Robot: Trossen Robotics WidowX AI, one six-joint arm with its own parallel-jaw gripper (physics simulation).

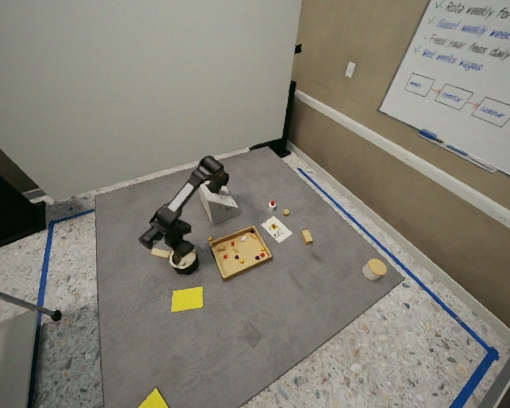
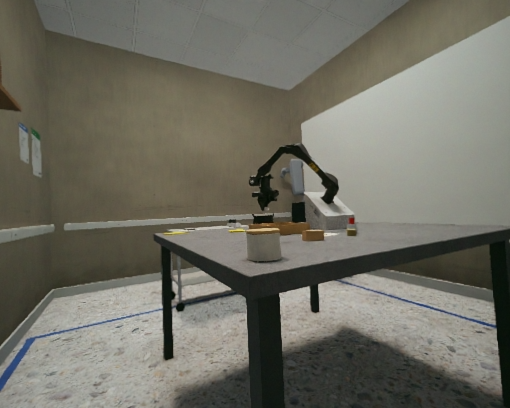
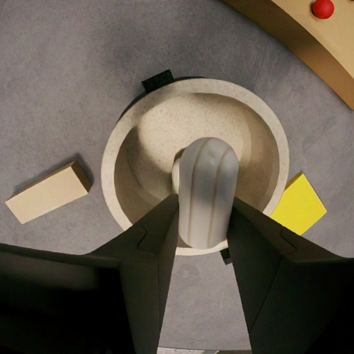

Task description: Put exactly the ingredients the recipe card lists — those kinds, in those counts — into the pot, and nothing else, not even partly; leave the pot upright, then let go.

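Places are measured from the arm's base along level axes (x ahead, y down, z left), in metres.
Pixels of known places: gripper, fingertip midpoint: (image 2: 263,210); arm's base, origin of the base link: (image 1: 212,189) (image 2: 327,199).
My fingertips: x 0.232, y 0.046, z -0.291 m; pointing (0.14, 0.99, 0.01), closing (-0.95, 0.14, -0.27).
Note:
Ahead of a thing's pixels: the offset from my fingertips to its top centre.
My gripper (image 1: 186,254) (image 2: 264,208) (image 3: 201,203) is shut on a white ribbed capsule (image 3: 209,167), held above the pot opening. The black pot @[dx +0.006, dy +0.018, dz +0.000 m] (image 1: 185,269) (image 2: 263,219) (image 3: 195,86) stands upright, its pale rim and inside showing. A pale piece (image 3: 176,174) shows in the pot beside the capsule, mostly hidden behind it. The tray @[dx +0.109, dy +0.067, dz +0.243 m] (image 1: 248,269) (image 2: 292,228) (image 3: 305,50) holds red balls @[dx +0.045, dy +0.086, dz +0.238 m] (image 1: 232,244) (image 3: 323,8), dark purple balls @[dx +0.123, dy +0.086, dz +0.213 m] (image 1: 237,257), yellow pieces @[dx +0.154, dy +0.090, dz +0.221 m] (image 1: 241,261), tan capsules and a white piece @[dx +0.054, dy +0.090, dz +0.301 m] (image 1: 244,238). The recipe card @[dx +0.102, dy +0.111, dz +0.493 m] (image 1: 285,235) lies beyond the tray; its marks are too small to read.
A pale wooden block @[dx -0.115, dy +0.094, dz -0.083 m] (image 1: 160,253) (image 3: 47,192) lies beside the pot. A yellow sheet @[dx +0.159, dy +0.106, dz -0.067 m] (image 1: 187,299) (image 3: 300,205) lies nearby. Another block @[dx +0.247, dy +0.078, dz +0.581 m] (image 1: 307,237) (image 2: 313,235), a red-topped bottle @[dx -0.026, dy +0.048, dz +0.566 m] (image 1: 272,205) (image 2: 351,222), a small tan piece @[dx +0.053, dy +0.088, dz +0.610 m] (image 1: 286,212) and a lidded canister @[dx +0.572, dy +0.044, dz +0.705 m] (image 1: 374,269) (image 2: 264,246) stand farther away.

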